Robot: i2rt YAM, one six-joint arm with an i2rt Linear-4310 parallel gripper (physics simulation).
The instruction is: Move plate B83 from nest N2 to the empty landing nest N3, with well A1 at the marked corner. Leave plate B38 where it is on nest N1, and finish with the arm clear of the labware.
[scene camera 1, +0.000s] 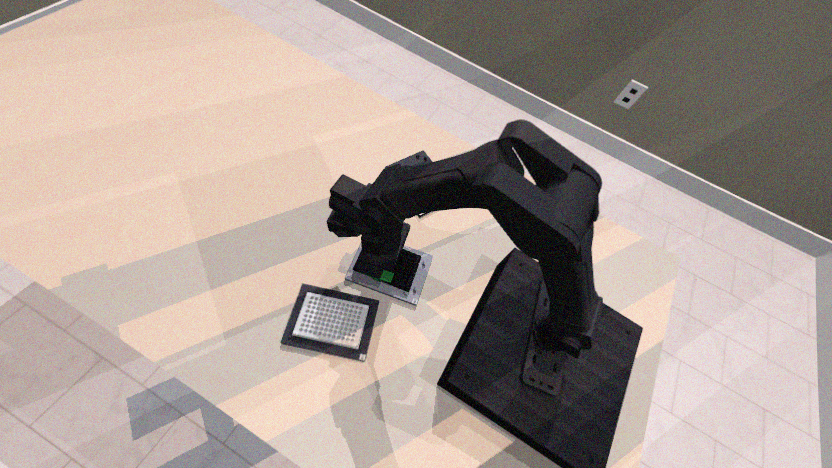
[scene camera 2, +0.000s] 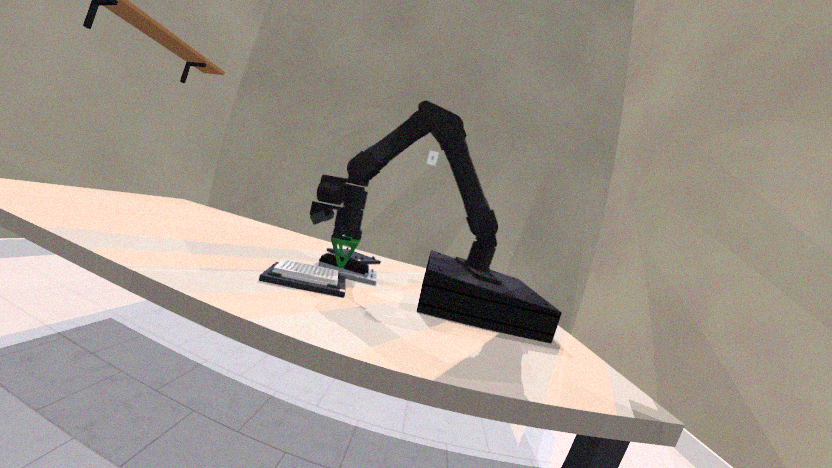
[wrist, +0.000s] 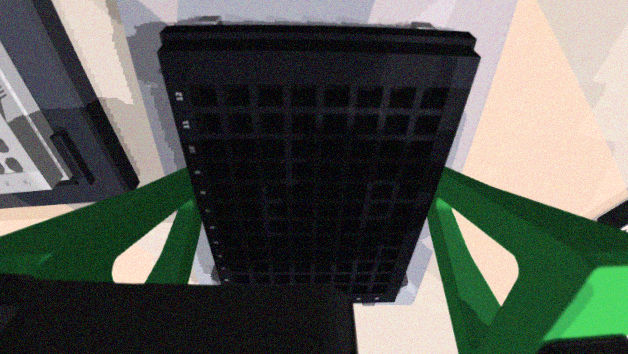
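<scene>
My gripper (scene camera 1: 383, 276) (scene camera 2: 343, 251) (wrist: 314, 177) has green fingers and is shut on the long sides of a black well plate (scene camera 1: 408, 268) (scene camera 2: 359, 266) (wrist: 314, 132). The plate is level over a grey nest (scene camera 1: 416, 294) (scene camera 2: 364, 279). I cannot tell whether it rests on the nest or hangs just above it. Row numbers run along the plate's left edge in the wrist view. A white well plate (scene camera 1: 330, 318) (scene camera 2: 305, 271) (wrist: 17, 145) lies on a black nest (scene camera 1: 293, 332) (scene camera 2: 291, 280) (wrist: 100, 127) next to it.
A dark nest corner (scene camera 1: 420, 158) shows behind the forearm, mostly hidden; a dark edge (wrist: 615, 215) also shows at the right of the wrist view. The arm's black base block (scene camera 1: 546, 372) (scene camera 2: 488, 293) stands to the right. The table edge (scene camera 2: 325, 360) runs along the front.
</scene>
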